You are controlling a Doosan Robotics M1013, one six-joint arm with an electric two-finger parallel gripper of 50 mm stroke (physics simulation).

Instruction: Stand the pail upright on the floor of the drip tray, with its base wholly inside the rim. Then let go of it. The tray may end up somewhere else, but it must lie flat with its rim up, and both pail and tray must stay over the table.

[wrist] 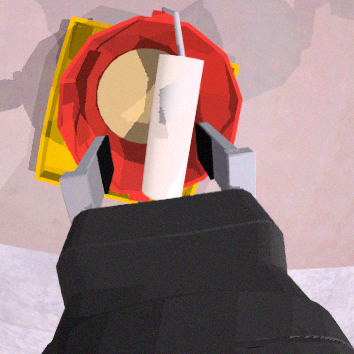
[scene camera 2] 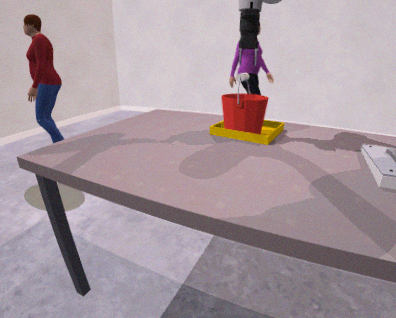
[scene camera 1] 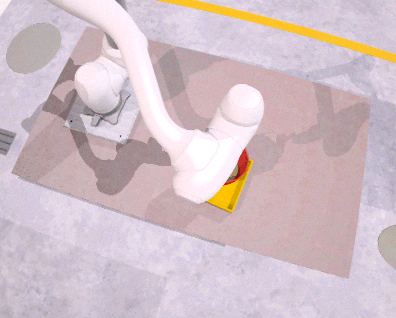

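Seen in the pictures: gripper, fingertip midpoint: (wrist: 153, 146) (scene camera 2: 247, 65); arm's base at its link origin: (scene camera 1: 107, 103).
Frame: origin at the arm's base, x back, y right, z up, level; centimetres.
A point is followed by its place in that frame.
The red pail (scene camera 1: 244, 162) {x -71.2, y 7.9, z 7.1 cm} (scene camera 2: 245, 115) {x -59.9, y 3.1, z 6.3 cm} (wrist: 217, 80) {x -70.2, y 6.6, z 8.3 cm} stands upright in the yellow drip tray (scene camera 1: 225, 196) {x -68.7, y 22.5, z -3.1 cm} (scene camera 2: 237, 134) {x -62.5, y 2.5, z -1.5 cm} (wrist: 54, 161) {x -51.0, y 24.5, z -3.1 cm}, which lies flat on the table with its rim up. The tray's near wall hides the pail's base in scene camera 2. The pail's wire handle stands up, with its white grip (scene camera 2: 243, 77) {x -62.5, y 6.1, z 20.2 cm} (wrist: 172, 125) {x -64.3, y 10.6, z 21.6 cm} on top. My gripper (scene camera 2: 249, 63) {x -63.0, y 11.6, z 24.7 cm} (wrist: 153, 146) {x -63.0, y 11.6, z 24.7 cm} is open and empty, pointing down just above the white grip. In the wrist view its fingers appear on either side of the grip. The arm hides the gripper in scene camera 1.
The table (scene camera 1: 310, 210) {x -107.0, y 15.4, z -3.5 cm} (scene camera 2: 150, 185) {x -68.5, y -43.5, z -3.5 cm} extends around the tray. The arm (scene camera 1: 150, 90) {x -43.6, y 19.4, z 66.5 cm} reaches over the pail from its pale base plate (scene camera 1: 95, 127) {x 0.0, y 13.3, z -0.8 cm} (scene camera 2: 380, 167) {x -14.2, y -11.2, z 0.2 cm}. Two people, in red (scene camera 2: 44, 60) and purple (scene camera 2: 249, 65), stand beyond the table.
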